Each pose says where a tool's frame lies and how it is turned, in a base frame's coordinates. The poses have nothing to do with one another.
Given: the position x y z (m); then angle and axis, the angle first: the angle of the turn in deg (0 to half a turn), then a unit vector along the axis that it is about.
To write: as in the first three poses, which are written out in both.
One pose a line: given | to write
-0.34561, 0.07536, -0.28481, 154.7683, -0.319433, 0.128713, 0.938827 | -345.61, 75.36, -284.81, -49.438, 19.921, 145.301
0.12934, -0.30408, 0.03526, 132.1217, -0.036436, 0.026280, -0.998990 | 129.34, -304.08, 35.26, -4.814, 3.472, -131.988
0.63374, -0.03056, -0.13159, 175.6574, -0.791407, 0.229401, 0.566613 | 633.74, -30.56, -131.59, -139.016, 40.296, 99.530
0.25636, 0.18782, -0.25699, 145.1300, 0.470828, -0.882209, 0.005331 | 256.36, 187.82, -256.99, 68.331, -128.035, 0.774
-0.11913, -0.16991, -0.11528, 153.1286, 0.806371, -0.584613, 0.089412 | -119.13, -169.91, -115.28, 123.478, -89.521, 13.692
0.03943, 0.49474, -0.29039, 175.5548, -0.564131, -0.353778, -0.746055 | 39.43, 494.74, -290.39, -99.036, -62.107, -130.973
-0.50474, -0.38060, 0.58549, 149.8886, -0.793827, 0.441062, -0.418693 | -504.74, -380.60, 585.49, -118.986, 66.110, -62.757
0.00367, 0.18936, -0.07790, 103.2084, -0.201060, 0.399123, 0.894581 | 3.67, 189.36, -77.90, -20.751, 41.193, 92.328
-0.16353, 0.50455, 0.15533, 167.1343, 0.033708, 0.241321, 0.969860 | -163.53, 504.55, 155.33, 5.634, 40.333, 162.097
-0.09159, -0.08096, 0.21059, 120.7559, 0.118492, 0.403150, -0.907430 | -91.59, -80.96, 210.59, 14.309, 48.683, -109.578
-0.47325, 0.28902, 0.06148, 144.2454, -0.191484, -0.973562, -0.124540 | -473.25, 289.02, 61.48, -27.621, -140.432, -17.964
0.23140, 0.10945, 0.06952, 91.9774, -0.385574, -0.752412, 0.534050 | 231.40, 109.45, 69.52, -35.464, -69.205, 49.121
